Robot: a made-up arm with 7 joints.
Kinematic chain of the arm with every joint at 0, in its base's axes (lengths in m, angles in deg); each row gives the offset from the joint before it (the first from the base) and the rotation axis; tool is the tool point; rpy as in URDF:
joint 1: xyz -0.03 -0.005 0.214 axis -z
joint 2: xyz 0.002 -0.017 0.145 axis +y
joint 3: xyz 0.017 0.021 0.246 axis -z
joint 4: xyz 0 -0.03 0.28 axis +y
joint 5: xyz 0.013 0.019 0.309 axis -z
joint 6: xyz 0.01 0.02 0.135 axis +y
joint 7: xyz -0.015 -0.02 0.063 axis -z
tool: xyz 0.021 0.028 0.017 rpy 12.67 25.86 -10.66
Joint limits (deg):
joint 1: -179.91..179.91
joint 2: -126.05..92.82
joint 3: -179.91..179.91
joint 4: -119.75..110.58
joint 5: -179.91..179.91
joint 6: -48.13..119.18
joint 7: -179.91..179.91
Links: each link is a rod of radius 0.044 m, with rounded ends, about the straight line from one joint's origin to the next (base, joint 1, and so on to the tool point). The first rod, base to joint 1, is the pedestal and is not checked.
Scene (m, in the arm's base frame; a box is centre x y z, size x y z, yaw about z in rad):
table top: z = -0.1
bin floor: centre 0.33 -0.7 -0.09 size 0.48 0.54 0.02 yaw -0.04
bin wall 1: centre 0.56 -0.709 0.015 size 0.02 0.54 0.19 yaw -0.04
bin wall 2: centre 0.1 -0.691 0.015 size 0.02 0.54 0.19 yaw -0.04
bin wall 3: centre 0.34 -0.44 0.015 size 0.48 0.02 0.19 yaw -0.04
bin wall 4: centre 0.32 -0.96 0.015 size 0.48 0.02 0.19 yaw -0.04
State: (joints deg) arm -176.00 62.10 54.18 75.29 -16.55 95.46 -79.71
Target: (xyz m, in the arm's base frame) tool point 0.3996 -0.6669 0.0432
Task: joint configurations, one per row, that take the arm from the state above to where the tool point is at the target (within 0.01 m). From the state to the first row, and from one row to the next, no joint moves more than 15 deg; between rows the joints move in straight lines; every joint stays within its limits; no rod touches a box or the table.
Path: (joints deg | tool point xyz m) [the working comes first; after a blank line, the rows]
Joints at the target: -102.94 -86.08 145.80 57.04 -1.15 79.55 -89.69
Straight joint move there: clear.

1: -168.69 47.28 63.34 73.47 -15.01 93.87 -80.71 | -0.5400 0.5181 0.5488
2: -161.39 32.46 72.50 71.64 -13.47 92.28 -81.71 | -0.3434 0.5748 0.7482
3: -154.08 17.65 81.67 69.82 -11.93 90.69 -82.70 | -0.0910 0.5506 0.8968
4: -146.78 2.83 90.83 67.99 -10.39 89.10 -83.70 | 0.1751 0.4380 0.9749
5: -139.47 -11.99 99.99 66.17 -8.85 87.51 -84.70 | 0.4111 0.2479 0.9715
6: -132.16 -26.81 109.15 64.34 -7.31 85.92 -85.70 | 0.5797 0.0084 0.8866
7: -124.86 -41.63 118.31 62.52 -5.77 84.33 -86.70 | 0.6583 -0.2411 0.7300
8: -117.55 -56.44 127.47 60.69 -4.23 82.74 -87.70 | 0.6429 -0.4588 0.5208
9: -110.25 -71.26 136.64 58.87 -2.69 81.15 -88.69 | 0.5474 -0.6084 0.2830
10: -102.94 -86.08 145.80 57.04 -1.15 79.55 -89.69 | 0.3996 -0.6669 0.0432

